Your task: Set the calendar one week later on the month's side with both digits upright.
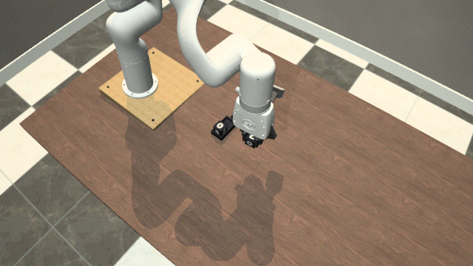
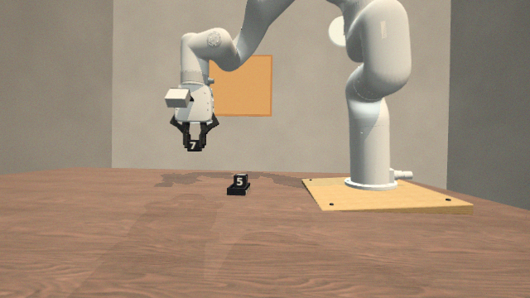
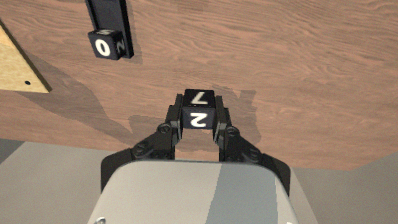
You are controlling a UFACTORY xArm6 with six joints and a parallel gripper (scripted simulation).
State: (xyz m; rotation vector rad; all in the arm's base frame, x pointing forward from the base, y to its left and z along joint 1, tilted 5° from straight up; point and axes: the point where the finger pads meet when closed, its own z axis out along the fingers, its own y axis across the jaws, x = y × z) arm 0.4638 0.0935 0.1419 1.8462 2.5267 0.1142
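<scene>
The black cube lies 14 cm behind my hand, 1 cm to the right of it and 10 cm below it. Round my hand: black tray 14 cm behind, 1 cm to the left, 12 cm below.
</scene>
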